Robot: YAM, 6 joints.
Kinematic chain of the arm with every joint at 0, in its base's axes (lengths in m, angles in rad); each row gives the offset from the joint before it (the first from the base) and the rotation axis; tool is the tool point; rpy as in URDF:
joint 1: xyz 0 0 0.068 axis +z
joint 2: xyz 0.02 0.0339 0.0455 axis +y
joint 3: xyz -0.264 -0.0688 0 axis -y
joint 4: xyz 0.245 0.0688 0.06 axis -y
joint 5: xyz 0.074 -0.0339 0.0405 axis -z
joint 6: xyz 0.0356 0 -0.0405 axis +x
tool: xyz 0 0 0 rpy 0 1.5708 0
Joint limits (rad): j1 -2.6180..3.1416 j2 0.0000..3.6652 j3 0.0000..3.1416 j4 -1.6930..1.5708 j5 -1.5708..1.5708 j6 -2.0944..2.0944
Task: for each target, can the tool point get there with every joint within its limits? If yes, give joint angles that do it. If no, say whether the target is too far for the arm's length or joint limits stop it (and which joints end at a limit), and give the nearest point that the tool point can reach.
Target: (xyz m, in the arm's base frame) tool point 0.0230 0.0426 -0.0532
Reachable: yes | joints 0.7888 2.6501 0.2937 0.0012 -0.3969 -0.3871
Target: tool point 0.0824 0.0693 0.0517
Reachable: yes | joints 0.5523 2.3630 0.5695 -1.3957 -0.4592 -0.3746
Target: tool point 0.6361 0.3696 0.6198
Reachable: no: too far | nearest point 0.4591 0.2667 0.4749 | short by 0.251 m
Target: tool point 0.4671 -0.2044 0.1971
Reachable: yes | joints -0.3957 2.3407 2.0537 -0.7627 0.2442 -0.7593
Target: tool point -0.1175 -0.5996 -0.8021
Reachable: no: too far | nearest point -0.0770 -0.3930 -0.3469 | short by 0.501 m
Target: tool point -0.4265 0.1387 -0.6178
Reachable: no: too far | nearest point -0.3453 0.1123 -0.3618 | short by 0.270 m
